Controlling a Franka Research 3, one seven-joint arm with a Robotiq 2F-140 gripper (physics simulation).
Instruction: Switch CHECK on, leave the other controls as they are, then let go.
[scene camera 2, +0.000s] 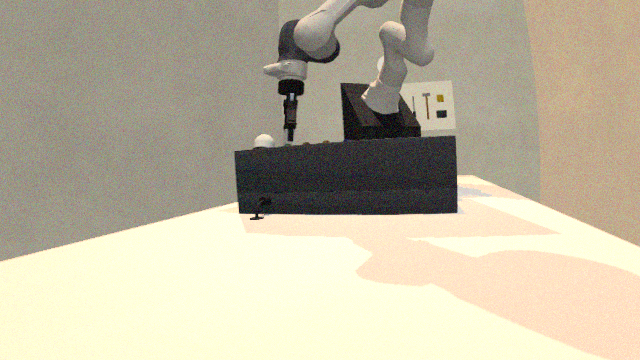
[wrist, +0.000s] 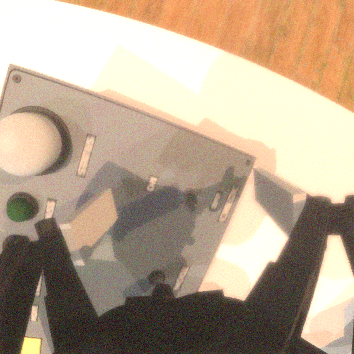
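In the wrist view the CHECK switch (wrist: 190, 199) is a small dark lever in shadow near the grey panel's right edge, between the ON plate (wrist: 152, 183) and the OFF plate (wrist: 216, 201). The CHECK label (wrist: 228, 205) is beside the OFF plate. The picture is too blurred to tell which way the lever leans. My gripper (scene camera 2: 290, 139) (wrist: 181, 193) is open wide and empty, pointing down low over the panel, with one fingertip on either side of the switch's area. In scene camera 2 the switch does not show.
A white dome (scene camera 2: 264, 140) (wrist: 29, 144) and a green button (wrist: 22, 207) are on the panel's left. A dark knob (wrist: 157, 276) is low on it, partly hidden by the gripper. The dark console (scene camera 2: 345, 172) stands on the pale table (scene camera 2: 175, 290). A tool board (scene camera 2: 446, 87) is behind.
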